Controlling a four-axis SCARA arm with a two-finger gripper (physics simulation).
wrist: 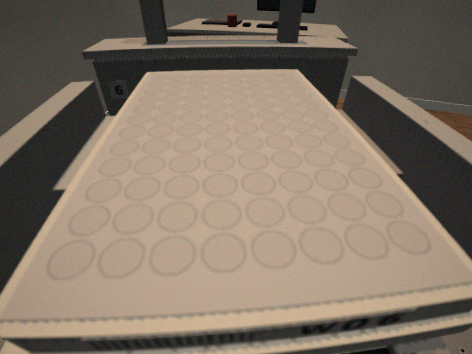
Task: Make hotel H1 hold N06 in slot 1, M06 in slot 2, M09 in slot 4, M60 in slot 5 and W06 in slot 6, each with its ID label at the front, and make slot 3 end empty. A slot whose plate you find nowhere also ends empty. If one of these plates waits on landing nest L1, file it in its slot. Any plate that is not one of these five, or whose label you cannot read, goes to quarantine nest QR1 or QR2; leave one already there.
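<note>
A pale plate, W06 point(220, 185), with rows of round wells fills the middle of the wrist view. Its front edge carries a barcode and the label W06, facing the camera. My gripper point(227, 100) is shut on this plate, with one dark finger along each long side. The plate looks level. The hotel point(220, 48) stands straight ahead, with a dark panel and a pale top. The number 6 point(118, 90) shows on its panel, left of the plate's far end. The plate hides the lower part of the hotel, and I cannot tell whether the plate touches it.
Two grey uprights point(154, 22) point(289, 22) stand at the hotel's top. Behind it is a pale desk point(320, 31) with a small red object point(232, 20) and a dark monitor point(286, 5). Wooden floor point(450, 125) shows at the right.
</note>
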